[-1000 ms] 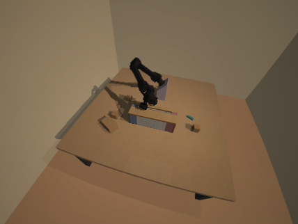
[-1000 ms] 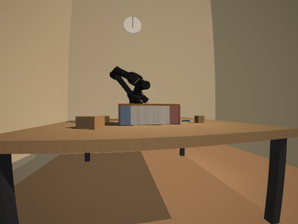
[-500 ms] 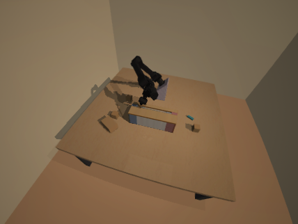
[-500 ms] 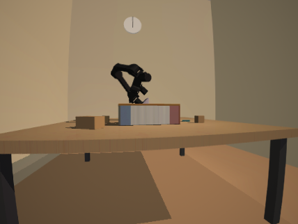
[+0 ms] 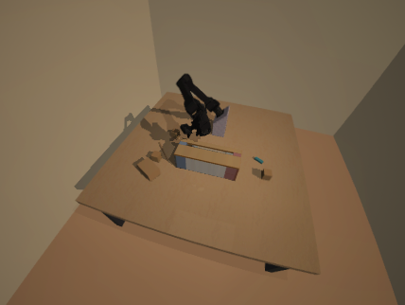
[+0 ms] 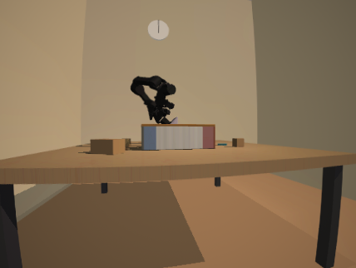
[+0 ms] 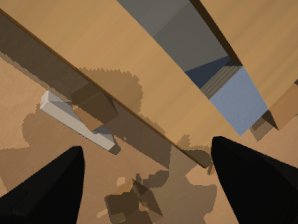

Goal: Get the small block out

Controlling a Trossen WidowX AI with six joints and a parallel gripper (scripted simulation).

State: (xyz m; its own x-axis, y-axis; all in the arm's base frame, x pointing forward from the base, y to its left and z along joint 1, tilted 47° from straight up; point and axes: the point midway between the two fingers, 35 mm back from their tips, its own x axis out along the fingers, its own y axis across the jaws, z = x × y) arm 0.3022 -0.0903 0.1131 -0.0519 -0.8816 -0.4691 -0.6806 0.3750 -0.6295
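Now: gripper tip 40 mm past the brown block, 20 mm to the left of it and 130 mm above it. From my gripper tip the other things lie so: clear-fronted box 50 mm ahead, 120 mm to the left, 90 mm below; teal piece 20 mm behind, 460 mm to the left, 140 mm below.
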